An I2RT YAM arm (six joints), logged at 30 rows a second.
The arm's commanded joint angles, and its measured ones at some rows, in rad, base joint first. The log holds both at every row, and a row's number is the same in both.
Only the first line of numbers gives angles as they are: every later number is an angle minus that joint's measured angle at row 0.
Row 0, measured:
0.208 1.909 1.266 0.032 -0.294 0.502
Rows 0 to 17, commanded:
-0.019 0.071 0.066 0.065 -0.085 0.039
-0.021 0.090 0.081 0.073 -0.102 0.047
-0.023 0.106 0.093 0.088 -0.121 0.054
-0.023 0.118 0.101 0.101 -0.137 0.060
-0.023 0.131 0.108 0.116 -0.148 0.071
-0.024 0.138 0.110 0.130 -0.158 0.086
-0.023 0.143 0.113 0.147 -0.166 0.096
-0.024 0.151 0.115 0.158 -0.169 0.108
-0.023 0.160 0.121 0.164 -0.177 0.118
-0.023 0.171 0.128 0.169 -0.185 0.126
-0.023 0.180 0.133 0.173 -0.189 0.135
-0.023 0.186 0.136 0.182 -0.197 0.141
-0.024 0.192 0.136 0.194 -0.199 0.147
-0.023 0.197 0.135 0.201 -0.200 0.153
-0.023 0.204 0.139 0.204 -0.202 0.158
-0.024 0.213 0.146 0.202 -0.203 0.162
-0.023 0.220 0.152 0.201 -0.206 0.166
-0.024 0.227 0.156 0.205 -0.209 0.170
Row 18, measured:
-0.020 0.181 0.119 0.162 -0.167 0.135
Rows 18 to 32, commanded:
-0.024 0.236 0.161 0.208 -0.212 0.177
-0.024 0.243 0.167 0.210 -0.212 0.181
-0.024 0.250 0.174 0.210 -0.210 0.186
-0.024 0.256 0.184 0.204 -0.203 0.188
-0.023 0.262 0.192 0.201 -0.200 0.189
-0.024 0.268 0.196 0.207 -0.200 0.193
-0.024 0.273 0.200 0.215 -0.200 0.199
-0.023 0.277 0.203 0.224 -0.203 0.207
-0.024 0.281 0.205 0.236 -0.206 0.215
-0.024 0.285 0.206 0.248 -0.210 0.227
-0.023 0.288 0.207 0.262 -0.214 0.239
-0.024 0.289 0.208 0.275 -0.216 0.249
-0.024 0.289 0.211 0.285 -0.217 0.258
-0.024 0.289 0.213 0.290 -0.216 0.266
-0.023 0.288 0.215 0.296 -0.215 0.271
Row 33, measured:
-0.021 0.266 0.184 0.226 -0.198 0.237
